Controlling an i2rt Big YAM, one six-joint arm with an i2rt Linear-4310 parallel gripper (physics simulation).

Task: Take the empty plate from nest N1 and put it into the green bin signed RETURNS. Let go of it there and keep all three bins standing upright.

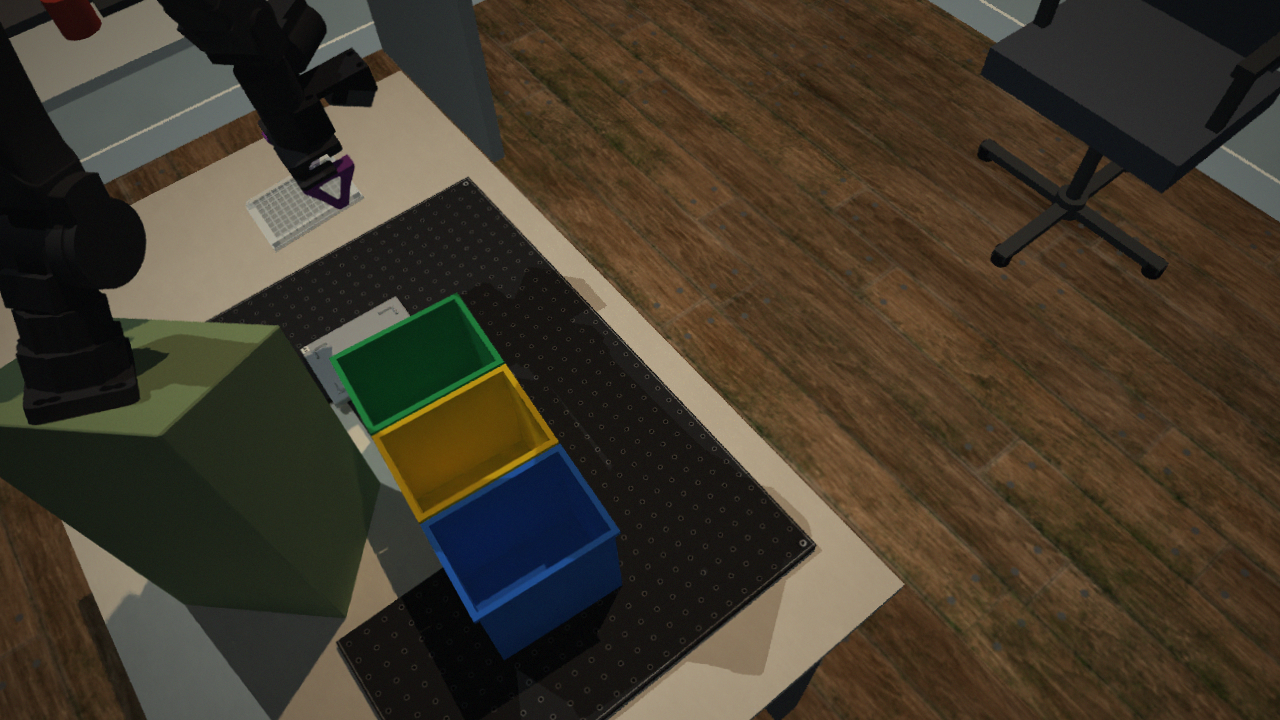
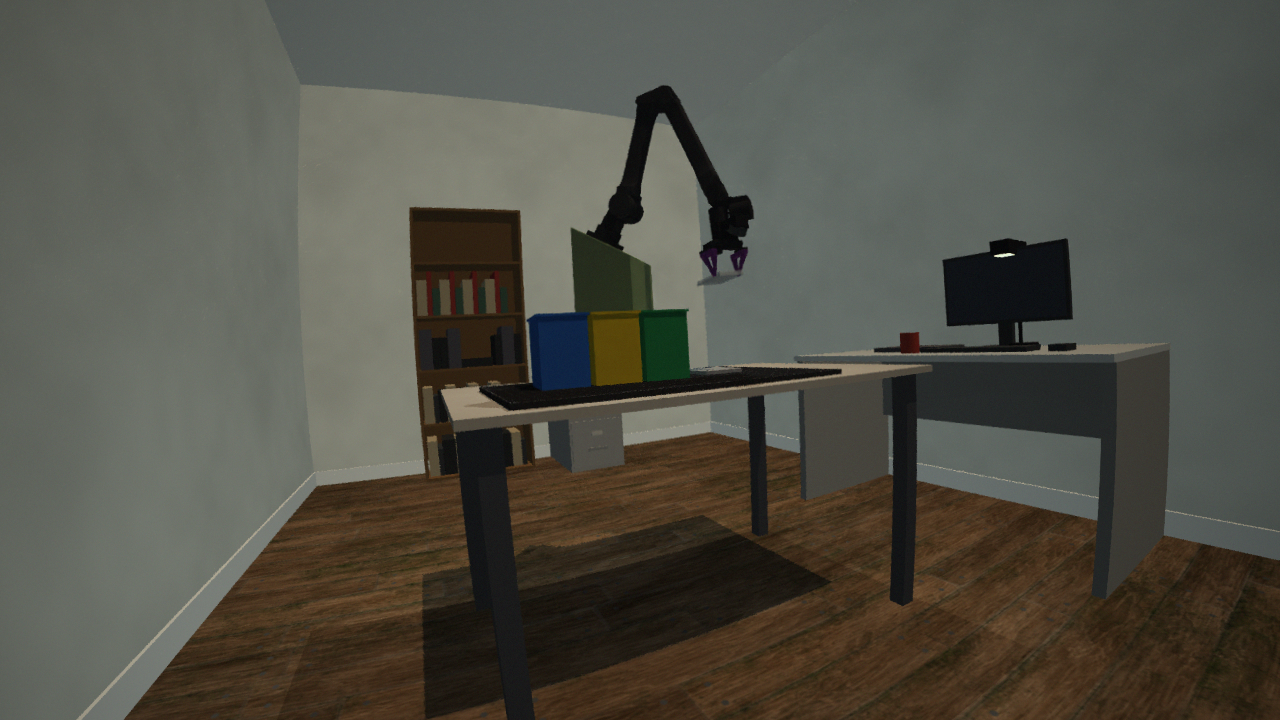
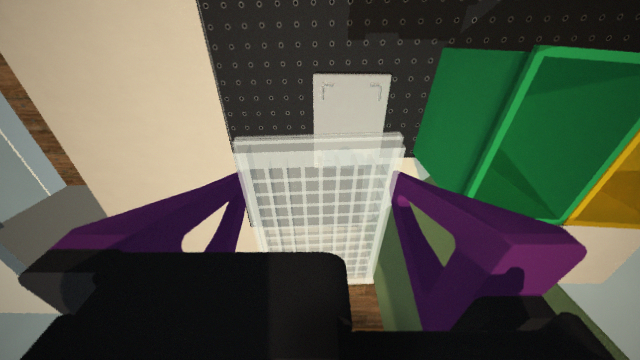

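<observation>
The clear gridded plate (image 1: 284, 214) (image 2: 713, 280) (image 3: 320, 212) is roughly level in the air. My gripper (image 1: 311, 190) (image 2: 725, 271) (image 3: 318, 180) is shut on its two long sides. The pale nest (image 1: 362, 331) (image 2: 716, 369) (image 3: 350, 110) lies on the board below, beside the green bin; no plate shows on its visible part. The green bin (image 1: 411, 362) (image 2: 664, 345) (image 3: 465, 105), yellow bin (image 1: 465, 438) (image 2: 615, 349) (image 3: 612, 200) and blue bin (image 1: 554, 591) (image 2: 560, 351) stand upright in a row. I cannot read the RETURNS sign or the N1 label.
The olive pedestal (image 1: 286, 501) (image 2: 603, 273) carrying the arm stands beside the bins. The black perforated board (image 1: 680, 510) (image 3: 270, 65) lies under the bins and nest. A desk (image 2: 984, 356) with a monitor (image 2: 1006, 282) and red mug (image 2: 909, 342) stands beyond the table.
</observation>
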